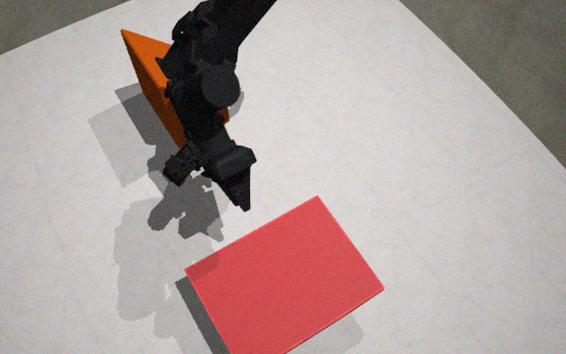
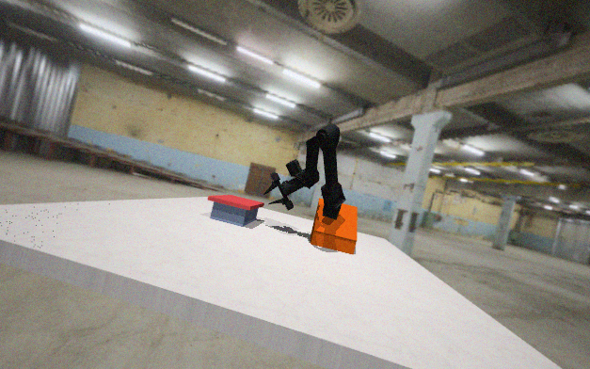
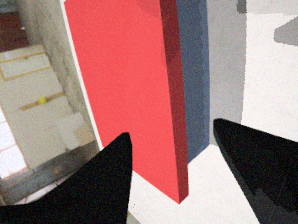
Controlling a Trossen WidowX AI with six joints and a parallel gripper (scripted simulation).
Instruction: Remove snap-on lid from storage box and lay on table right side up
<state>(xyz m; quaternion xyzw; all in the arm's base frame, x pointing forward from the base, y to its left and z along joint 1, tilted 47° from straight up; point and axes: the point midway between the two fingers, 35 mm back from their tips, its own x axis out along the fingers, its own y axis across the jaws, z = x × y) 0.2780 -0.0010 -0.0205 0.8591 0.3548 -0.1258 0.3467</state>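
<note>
Right now the red lid is 120 mm ahead of my gripper tip and 40 mm below it. Also, from my gripper tip: storage box 120 mm ahead, 80 mm below.
</note>
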